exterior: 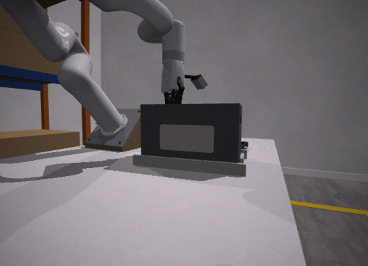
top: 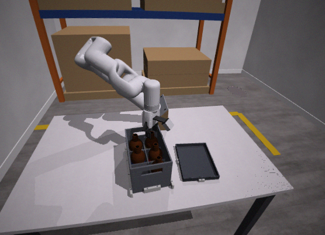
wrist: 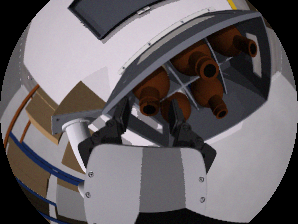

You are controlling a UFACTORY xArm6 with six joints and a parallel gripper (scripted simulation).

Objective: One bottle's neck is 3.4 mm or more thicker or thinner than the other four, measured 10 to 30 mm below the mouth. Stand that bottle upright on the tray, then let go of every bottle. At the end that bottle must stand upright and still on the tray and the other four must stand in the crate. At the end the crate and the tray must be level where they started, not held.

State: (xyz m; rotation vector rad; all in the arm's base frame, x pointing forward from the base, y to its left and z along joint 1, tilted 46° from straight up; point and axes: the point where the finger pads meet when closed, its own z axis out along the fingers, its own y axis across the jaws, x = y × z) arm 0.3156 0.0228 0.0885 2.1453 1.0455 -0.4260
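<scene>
My gripper is now 8 cm above the glass bottle. Also, from my hand: dark grey crate: 10 cm ahead, 3 cm to the right, 9 cm below; dark tray: 8 cm ahead, 24 cm to the left, 16 cm below.
</scene>
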